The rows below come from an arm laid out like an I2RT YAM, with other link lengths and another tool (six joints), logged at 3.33 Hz.
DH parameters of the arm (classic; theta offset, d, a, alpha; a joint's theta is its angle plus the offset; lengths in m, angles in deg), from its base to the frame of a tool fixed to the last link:
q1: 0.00 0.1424 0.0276 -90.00
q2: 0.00 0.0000 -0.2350 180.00
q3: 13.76 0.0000 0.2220 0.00
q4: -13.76 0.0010 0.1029 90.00
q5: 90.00 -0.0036 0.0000 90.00
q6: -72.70 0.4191 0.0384 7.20
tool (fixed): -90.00 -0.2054 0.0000 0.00
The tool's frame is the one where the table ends.
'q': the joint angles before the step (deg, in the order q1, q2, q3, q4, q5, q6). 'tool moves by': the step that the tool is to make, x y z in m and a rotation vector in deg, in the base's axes. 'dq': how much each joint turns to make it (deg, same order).
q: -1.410, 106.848, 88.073, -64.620, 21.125, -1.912
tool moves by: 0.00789, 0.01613, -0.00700, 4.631, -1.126, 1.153
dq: 0.000, -0.001, -0.002, 1.203, -4.765, -0.591
